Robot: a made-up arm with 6 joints.
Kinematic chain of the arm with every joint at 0, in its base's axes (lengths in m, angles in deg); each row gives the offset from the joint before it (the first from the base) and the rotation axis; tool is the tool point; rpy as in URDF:
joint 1: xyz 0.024 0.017 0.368 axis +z
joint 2: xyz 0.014 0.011 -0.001 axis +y
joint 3: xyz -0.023 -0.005 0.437 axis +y
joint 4: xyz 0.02 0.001 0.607 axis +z
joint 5: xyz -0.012 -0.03 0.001 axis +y
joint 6: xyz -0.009 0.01 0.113 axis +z
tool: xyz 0.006 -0.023 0 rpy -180 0 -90
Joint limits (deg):
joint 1: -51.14..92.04
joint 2: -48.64..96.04
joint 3: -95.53..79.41
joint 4: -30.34..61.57
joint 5: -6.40..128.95
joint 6: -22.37..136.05
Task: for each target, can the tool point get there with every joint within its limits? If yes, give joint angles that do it. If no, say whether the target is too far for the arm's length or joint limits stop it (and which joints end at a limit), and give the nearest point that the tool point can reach.
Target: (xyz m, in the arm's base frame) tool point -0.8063 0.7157 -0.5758
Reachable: no: too far | nearest point -0.5381 0.4900 0.0415 | short by 0.710 m
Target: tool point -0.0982 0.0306 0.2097
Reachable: no: joint limits stop it (at a limit: joint 1, joint 2, joint 3, joint 5) | nearest point -0.0184 0.4106 -0.1944 | short by 0.560 m
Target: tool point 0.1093 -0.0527 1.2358
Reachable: yes | joints -35.68 -27.49 48.56 9.71 101.60 49.03
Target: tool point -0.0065 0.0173 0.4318
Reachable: no: joint limits stop it (at a limit: joint 1, joint 2, joint 3, joint 5) | nearest point 0.0115 0.0383 1.0433 | short by 0.612 m
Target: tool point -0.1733 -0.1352 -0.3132
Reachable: no: joint limits stop it (at a limit: joint 1, joint 2, joint 3, joint 6) | nearest point 0.2290 -0.3083 -0.2739 | short by 0.440 m
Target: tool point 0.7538 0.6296 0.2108
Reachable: yes | joints 39.30 80.84 23.14 28.34 117.57 7.12
